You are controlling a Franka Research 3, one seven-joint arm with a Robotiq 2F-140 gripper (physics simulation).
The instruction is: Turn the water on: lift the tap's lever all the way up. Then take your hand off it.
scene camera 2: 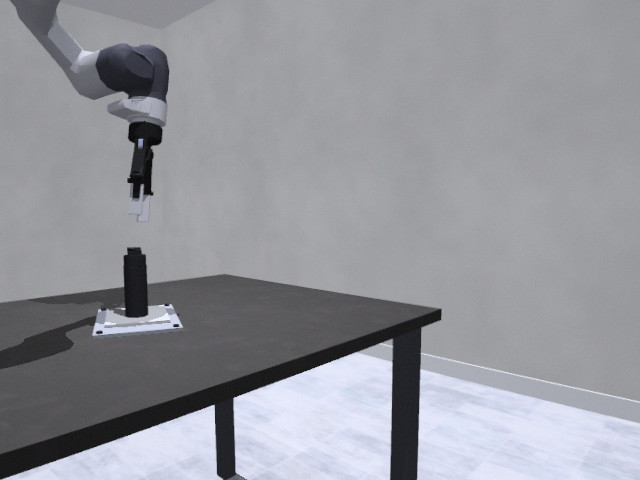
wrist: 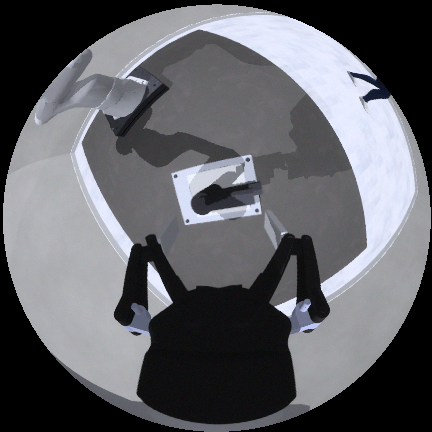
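The black tap [scene camera 2: 135,286] [wrist: 202,202] stands upright on a white base plate [scene camera 2: 136,329] [wrist: 183,197]. In scene camera 2, a small part of its lever [scene camera 2: 133,250] shows at the top, seen end-on. In the wrist view, the lever and spout overlap and point right, with a grey end [wrist: 254,188]. I cannot tell the lever's exact tilt. My gripper [scene camera 2: 139,216] [wrist: 220,220] is open and empty, pointing down above the tap with a gap between its fingertips and the tap's top. It touches nothing. In the wrist view, the tap lies beyond the two fingertips.
The plate is on a dark table [scene camera 2: 284,315] [wrist: 225,100], with arm shadows across it. The robot's own base [wrist: 162,87] stands at the table's upper left in the wrist view. Dark-clothed legs [wrist: 376,94] show on the floor at the far right. Walls surround the table.
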